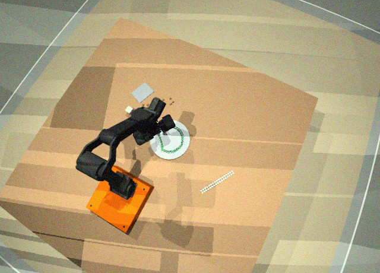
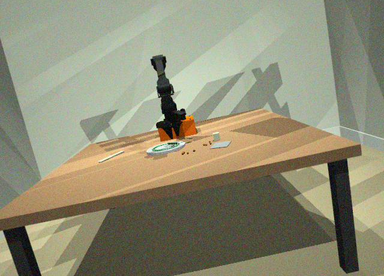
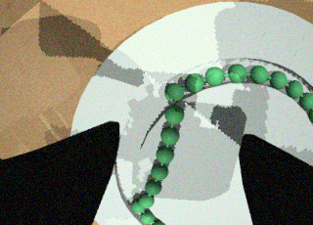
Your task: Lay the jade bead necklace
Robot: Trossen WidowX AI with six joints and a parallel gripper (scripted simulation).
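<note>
My gripper tip is 6 cm to the left of the round bead board and 4 cm above it. The rest, counted from my gripper tip: grey flat plate (19 cm ahead, 19 cm to the left, 5 cm below); small white cube (7 cm ahead, 20 cm to the left, 3 cm below).
</note>
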